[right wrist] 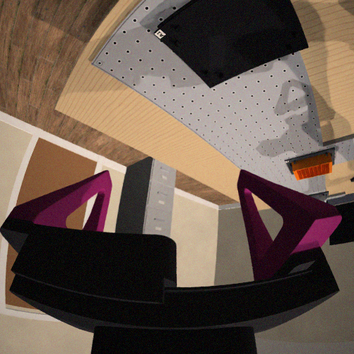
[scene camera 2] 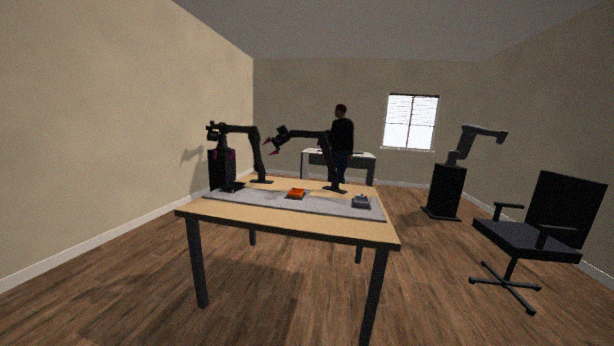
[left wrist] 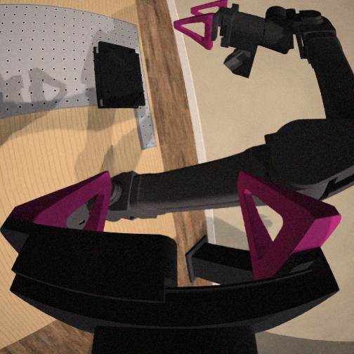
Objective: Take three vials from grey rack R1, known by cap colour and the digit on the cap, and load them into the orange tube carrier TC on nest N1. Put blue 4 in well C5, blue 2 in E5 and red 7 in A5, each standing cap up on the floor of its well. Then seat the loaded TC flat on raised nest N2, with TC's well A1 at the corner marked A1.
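Seen in the pictures: left gripper, fingertip midpoint: (scene camera 2: pixel 265 149); right gripper, fingertip midpoint: (scene camera 2: pixel 224 162); left arm's base at its link origin: (scene camera 2: pixel 334 190); right arm's base at its link origin: (scene camera 2: pixel 261 182).
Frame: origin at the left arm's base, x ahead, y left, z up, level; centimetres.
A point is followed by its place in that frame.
Note:
The orange tube carrier TC (scene camera 2: pixel 296 192) {x 36.2, y -9.0, z 4.5 cm} (right wrist: pixel 313 169) sits on its nest at mid-board; well contents are too small to tell. The grey rack R1 (scene camera 2: pixel 361 202) {x 21.5, y 31.6, z 4.8 cm} stands to the right in scene camera 2 with small coloured caps in it; digits are unreadable. The raised black nest N2 (scene camera 2: pixel 233 188) {x 62.2, y -44.5, z 4.3 cm} (left wrist: pixel 119 75) (right wrist: pixel 240 42) bears no carrier; its A1 label (right wrist: pixel 160 34) shows in the right wrist view. My left gripper (scene camera 2: pixel 268 146) {x 32.2, y -46.1, z 29.2 cm} is open and empty, high above the table. My right gripper (scene camera 2: pixel 223 155) {x 64.9, y -50.9, z 22.0 cm} (right wrist: pixel 174 176) is open and empty, high above the N2 end.
A grey perforated board (scene camera 2: pixel 260 199) {x 56.3, y -22.3, z 1.0 cm} (left wrist: pixel 25 45) (right wrist: pixel 200 107) lies on the wooden table (scene camera 2: pixel 280 218) {x 64.3, y 4.7, z 0.0 cm}. The right arm (left wrist: pixel 215 187) crosses the left wrist view. A person (scene camera 2: pixel 342 135) stands behind the table. An office chair (scene camera 2: pixel 530 240) and another arm on a pedestal (scene camera 2: pixel 446 190) stand at the right.

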